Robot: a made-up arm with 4 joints. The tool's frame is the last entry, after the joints.
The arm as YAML. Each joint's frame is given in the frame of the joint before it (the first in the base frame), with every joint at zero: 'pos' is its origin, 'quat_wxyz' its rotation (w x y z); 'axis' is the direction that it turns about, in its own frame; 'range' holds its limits. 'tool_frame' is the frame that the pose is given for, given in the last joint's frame.
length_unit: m
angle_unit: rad
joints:
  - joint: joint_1
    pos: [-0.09, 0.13, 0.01]
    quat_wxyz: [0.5, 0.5, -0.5, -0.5]
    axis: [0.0, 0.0, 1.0]
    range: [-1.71, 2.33]
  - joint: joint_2
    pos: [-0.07, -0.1, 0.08]
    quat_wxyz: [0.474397, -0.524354, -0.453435, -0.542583]
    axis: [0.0, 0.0, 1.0]
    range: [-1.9, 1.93]
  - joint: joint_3
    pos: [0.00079, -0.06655, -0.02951]
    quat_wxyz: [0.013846, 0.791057, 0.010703, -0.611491]
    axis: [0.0, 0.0, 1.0]
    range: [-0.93, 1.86]
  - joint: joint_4
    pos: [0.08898, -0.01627, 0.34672]
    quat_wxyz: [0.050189, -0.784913, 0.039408, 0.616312]
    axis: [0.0, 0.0, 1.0]
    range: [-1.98, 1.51]
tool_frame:
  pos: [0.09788, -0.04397, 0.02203]
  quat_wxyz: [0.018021, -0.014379, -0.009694, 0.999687]
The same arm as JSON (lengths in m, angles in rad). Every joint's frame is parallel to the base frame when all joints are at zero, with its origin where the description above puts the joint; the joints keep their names.
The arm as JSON. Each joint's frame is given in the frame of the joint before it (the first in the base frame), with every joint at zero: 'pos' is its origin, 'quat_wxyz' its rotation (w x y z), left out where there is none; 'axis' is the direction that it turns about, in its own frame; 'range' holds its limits. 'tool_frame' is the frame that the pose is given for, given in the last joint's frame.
{"length_unit": "m", "angle_unit": "rad", "joints": [
  {"joint": "joint_1", "pos": [-0.09, 0.13, 0.01], "axis": [-1.0, 0.0, 0.0], "range": [-1.71, 2.33]},
  {"joint": "joint_2", "pos": [-0.08, 0.07, -0.1], "axis": [-0.038898, -0.138794, 0.989557], "range": [-1.9, 1.93]},
  {"joint": "joint_3", "pos": [0.0, 0.07, -0.02], "axis": [0.97601, 0.069601, -0.206302], "range": [-0.93, 1.86]},
  {"joint": "joint_4", "pos": [0.32, 0.02, -0.16], "axis": [-0.0284, -0.0199, 0.999399], "range": [-1.98, 1.51]}
], "tool_frame": {"pos": [-0.1, 0.04, 0.02], "quat_wxyz": [1.0, 0.0, 0.0, 0.0]}}

